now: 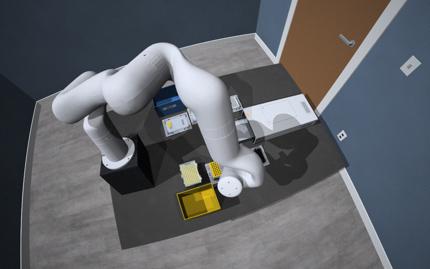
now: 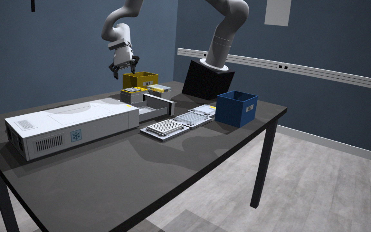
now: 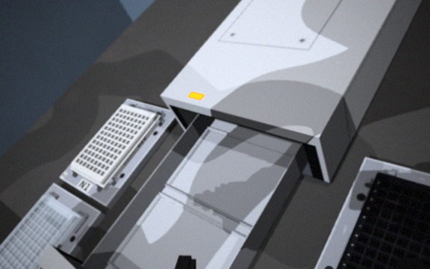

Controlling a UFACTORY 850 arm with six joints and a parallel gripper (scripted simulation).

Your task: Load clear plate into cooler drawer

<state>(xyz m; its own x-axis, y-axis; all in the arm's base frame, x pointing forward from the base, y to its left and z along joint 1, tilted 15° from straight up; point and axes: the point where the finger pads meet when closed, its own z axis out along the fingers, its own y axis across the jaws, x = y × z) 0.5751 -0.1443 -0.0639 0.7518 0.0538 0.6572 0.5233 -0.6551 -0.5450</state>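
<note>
The clear plate is 360 mm to the left of my hand, 150 mm below it and 90 mm behind it. Round my hand: black plate (150 mm below, 90 mm ahead, 20 mm to the right); then white cooler (190 mm ahead, 160 mm to the left, 130 mm below); then drawer (170 mm to the left, 130 mm below, 30 mm ahead).
</note>
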